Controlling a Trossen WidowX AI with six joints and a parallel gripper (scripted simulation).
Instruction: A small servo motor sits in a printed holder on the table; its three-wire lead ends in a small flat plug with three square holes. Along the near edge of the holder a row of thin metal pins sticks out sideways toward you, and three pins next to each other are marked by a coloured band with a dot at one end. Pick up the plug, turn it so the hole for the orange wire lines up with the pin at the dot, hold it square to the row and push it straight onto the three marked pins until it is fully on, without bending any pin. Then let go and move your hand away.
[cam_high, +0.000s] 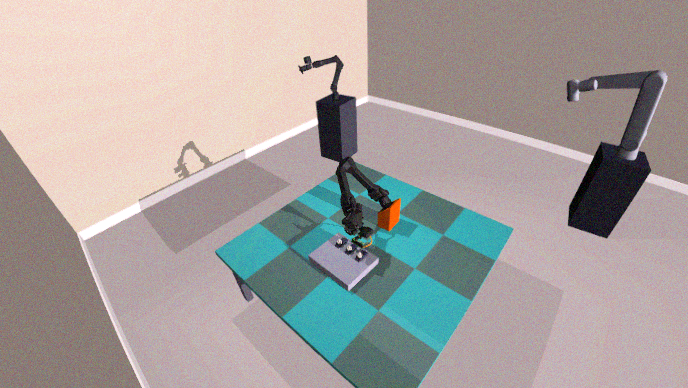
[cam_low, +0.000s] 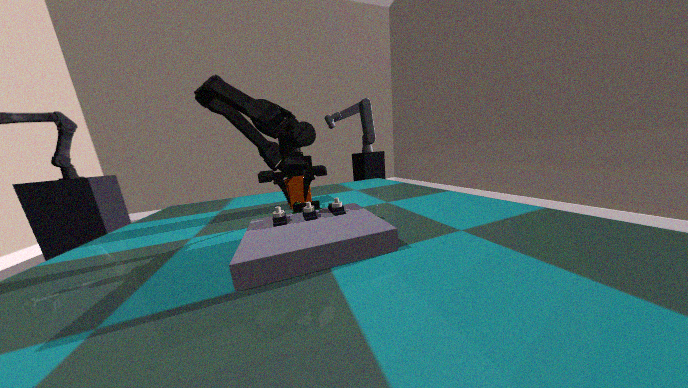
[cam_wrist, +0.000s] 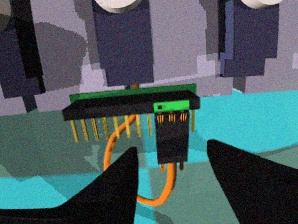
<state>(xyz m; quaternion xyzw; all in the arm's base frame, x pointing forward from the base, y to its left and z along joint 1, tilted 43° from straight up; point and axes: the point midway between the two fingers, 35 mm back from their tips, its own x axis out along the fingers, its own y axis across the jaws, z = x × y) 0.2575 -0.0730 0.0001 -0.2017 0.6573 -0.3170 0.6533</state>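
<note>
Right now my gripper tip is 30 mm short of the green band. Round my gripper tip: grey printed holder 190 mm ahead, 50 mm below, 10 mm to the right.
</note>
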